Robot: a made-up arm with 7 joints.
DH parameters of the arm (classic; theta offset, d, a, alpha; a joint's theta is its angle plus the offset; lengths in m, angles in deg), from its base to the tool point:
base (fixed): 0 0.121 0 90
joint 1: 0 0.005 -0.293 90
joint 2: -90 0.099 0.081 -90
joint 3: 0 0.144 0.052 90
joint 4: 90 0.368 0.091 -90
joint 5: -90 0.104 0.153 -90
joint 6: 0 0.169 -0.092 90
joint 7: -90 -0.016 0.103 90
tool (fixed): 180 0.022 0 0
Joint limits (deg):
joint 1: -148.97..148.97
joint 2: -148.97..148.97
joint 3: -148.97..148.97
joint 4: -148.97..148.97
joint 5: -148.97..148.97
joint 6: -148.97..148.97
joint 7: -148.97..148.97
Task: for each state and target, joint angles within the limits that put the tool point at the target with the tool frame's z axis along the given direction. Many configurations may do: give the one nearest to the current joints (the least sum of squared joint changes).
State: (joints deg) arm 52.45 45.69 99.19 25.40 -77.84 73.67 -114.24
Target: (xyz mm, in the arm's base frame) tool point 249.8 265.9 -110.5 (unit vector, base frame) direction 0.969 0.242 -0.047
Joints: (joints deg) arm -12.25 76.57 91.50 49.13 -96.40 91.14 -94.45
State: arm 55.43 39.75 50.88 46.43 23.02 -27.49 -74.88
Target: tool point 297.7 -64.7 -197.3 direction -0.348 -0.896 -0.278
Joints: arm 50.82 48.96 39.05 68.21 18.48 -17.54 -66.59
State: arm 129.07 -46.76 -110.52 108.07 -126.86 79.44 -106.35
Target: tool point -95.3 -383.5 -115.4 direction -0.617 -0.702 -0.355
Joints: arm 122.41 -38.67 -141.46 115.80 -82.75 80.38 -67.74
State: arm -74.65 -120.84 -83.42 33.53 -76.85 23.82 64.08
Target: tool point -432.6 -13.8 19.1 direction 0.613 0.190 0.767
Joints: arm -75.32 -78.83 -48.81 43.40 -86.81 20.25 75.36
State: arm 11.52 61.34 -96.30 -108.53 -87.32 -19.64 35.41
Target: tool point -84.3 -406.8 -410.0 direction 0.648 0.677 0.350
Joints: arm 51.33 54.42 -79.55 -104.92 -71.11 -2.63 42.46
